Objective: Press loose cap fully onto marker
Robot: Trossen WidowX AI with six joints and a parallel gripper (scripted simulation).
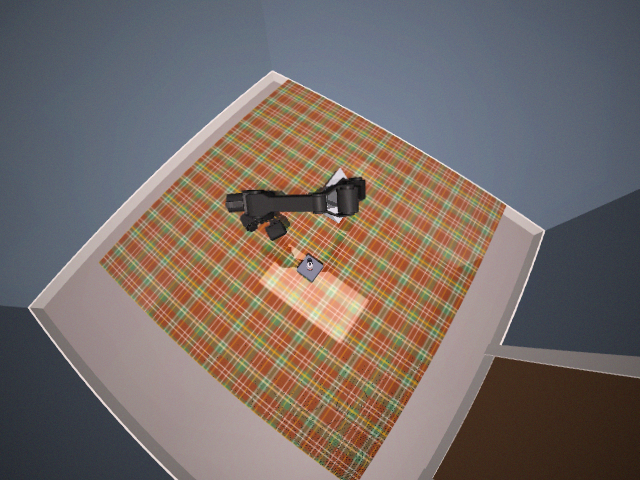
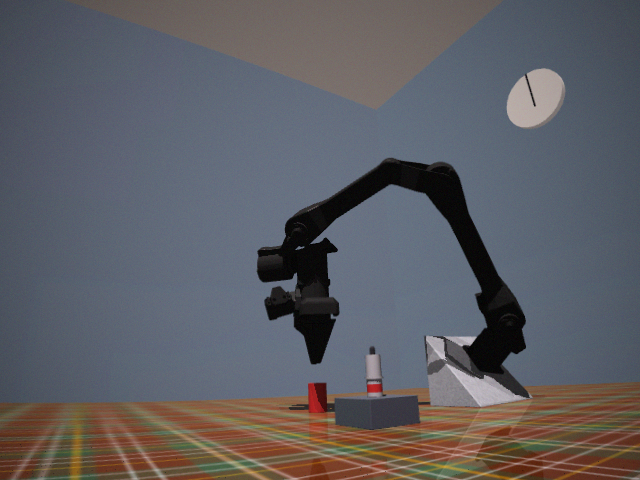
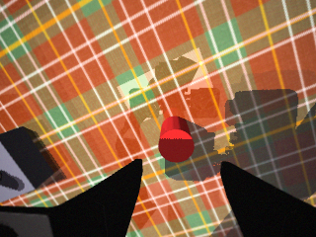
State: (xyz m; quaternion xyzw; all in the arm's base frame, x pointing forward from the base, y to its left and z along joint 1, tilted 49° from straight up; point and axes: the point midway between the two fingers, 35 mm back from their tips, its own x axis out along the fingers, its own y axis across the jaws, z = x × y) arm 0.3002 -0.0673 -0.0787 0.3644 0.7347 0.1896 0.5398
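My gripper tip is now 60 mm above the red marker cap.
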